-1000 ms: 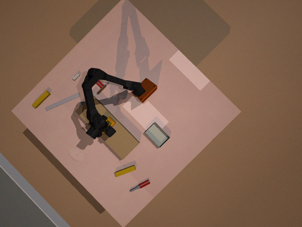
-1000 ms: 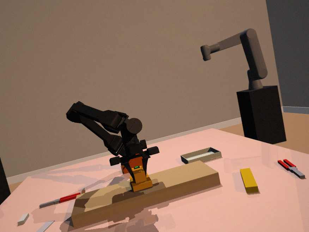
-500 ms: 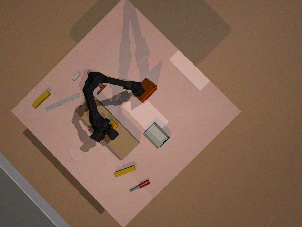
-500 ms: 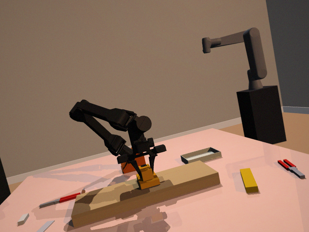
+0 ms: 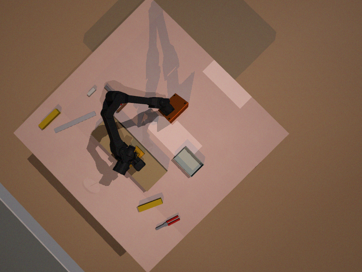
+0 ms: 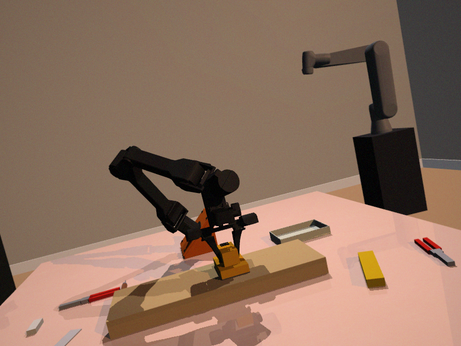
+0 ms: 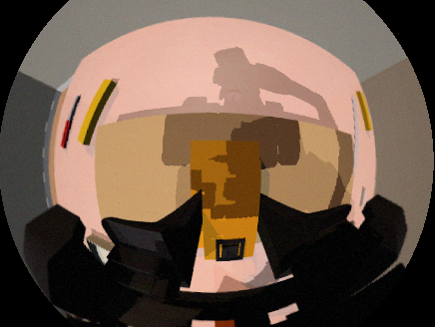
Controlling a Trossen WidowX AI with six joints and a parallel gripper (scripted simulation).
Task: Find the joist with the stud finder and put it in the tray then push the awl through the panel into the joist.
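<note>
My gripper tip is now 40 mm past the indicator window and 30 mm below it. Also, from my gripper tip: grey tray: 250 mm to the left, 250 mm behind, 50 mm below; then awl: 310 mm to the right, 170 mm behind, 60 mm below; then stud finder: 20 mm behind, 20 mm above.
</note>
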